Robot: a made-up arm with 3 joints. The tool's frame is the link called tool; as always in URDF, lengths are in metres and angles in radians. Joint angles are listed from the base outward. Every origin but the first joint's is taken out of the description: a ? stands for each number. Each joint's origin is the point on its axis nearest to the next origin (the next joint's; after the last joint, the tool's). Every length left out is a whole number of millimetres.
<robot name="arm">
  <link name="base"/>
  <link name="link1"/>
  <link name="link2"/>
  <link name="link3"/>
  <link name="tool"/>
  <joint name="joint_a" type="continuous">
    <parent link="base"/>
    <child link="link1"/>
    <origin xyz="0 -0.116 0.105"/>
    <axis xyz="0 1 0"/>
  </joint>
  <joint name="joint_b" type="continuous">
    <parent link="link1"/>
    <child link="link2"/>
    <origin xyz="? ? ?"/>
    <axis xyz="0 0 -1"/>
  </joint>
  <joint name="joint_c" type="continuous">
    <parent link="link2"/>
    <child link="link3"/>
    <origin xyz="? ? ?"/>
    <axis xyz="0 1 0"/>
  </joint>
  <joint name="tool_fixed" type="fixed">
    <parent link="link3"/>
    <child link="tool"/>
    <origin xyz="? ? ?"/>
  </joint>
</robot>
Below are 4 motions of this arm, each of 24 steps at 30 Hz.
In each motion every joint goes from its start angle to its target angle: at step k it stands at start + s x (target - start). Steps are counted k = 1, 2, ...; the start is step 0. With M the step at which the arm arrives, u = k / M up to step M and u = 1 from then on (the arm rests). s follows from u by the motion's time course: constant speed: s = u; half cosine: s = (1 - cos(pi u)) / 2; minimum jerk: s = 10 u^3 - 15 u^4 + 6 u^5.
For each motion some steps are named. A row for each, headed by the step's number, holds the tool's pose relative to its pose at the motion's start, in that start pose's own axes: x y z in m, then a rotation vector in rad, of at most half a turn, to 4 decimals.
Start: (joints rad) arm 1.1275 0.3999 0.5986
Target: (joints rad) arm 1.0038 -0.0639 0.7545
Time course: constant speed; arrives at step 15
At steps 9, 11, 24:
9: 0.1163 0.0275 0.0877 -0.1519 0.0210 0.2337
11: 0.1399 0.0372 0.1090 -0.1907 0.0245 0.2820
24: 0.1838 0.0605 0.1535 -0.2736 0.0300 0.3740

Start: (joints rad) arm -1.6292 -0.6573 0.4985
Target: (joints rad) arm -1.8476 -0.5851 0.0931
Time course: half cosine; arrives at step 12
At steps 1, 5, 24:
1: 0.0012 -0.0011 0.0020 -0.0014 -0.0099 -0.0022
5: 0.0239 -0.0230 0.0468 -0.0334 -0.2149 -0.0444
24: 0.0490 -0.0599 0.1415 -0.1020 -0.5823 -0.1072

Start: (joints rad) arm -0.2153 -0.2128 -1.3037
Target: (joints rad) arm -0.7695 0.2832 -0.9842
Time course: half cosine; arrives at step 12
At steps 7, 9, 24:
7: 0.0480 -0.0695 0.0908 -0.2943 -0.1502 -0.0922
9: 0.0464 -0.0815 0.1198 -0.3793 -0.2077 -0.1613
24: 0.0408 -0.0858 0.1354 -0.4270 -0.2461 -0.2156

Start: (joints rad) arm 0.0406 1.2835 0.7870
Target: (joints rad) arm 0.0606 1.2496 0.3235
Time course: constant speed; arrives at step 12
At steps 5, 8, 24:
5: 0.0348 -0.0035 0.0204 -0.0152 -0.1907 0.0058
8: 0.0543 -0.0051 0.0355 -0.0237 -0.3051 0.0107
24: 0.0780 -0.0066 0.0587 -0.0344 -0.4574 0.0189

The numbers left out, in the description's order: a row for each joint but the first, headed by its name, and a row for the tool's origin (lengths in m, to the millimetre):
joint_b: 0.069 0 -0.272
joint_c: 0.057 -0.477 0
tool: 0.056 0 -0.178

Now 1 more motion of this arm.
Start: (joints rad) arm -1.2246 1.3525 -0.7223
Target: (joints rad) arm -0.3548 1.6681 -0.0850
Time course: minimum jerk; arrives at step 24
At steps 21, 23, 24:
21: 0.0495 -0.2035 0.4803 -0.9193 0.6370 0.0749
23: 0.0517 -0.2029 0.4889 -0.9344 0.6434 0.0722
24: 0.0518 -0.2029 0.4893 -0.9351 0.6437 0.0721

